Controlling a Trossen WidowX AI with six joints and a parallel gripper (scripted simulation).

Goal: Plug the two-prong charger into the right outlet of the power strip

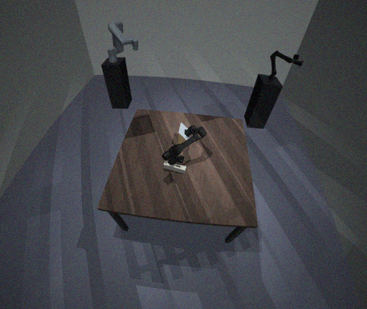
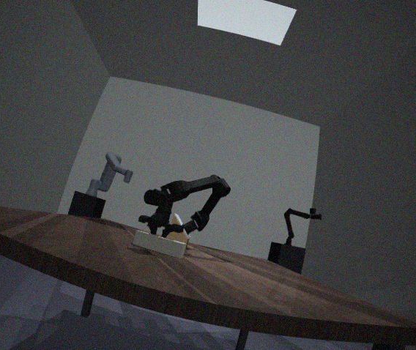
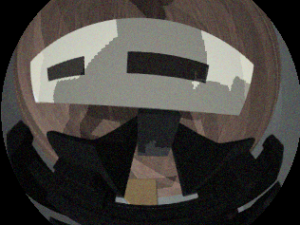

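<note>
Now: gripper tip 20 mm short of the dark two-prong charger and 10 mm below it.
</note>
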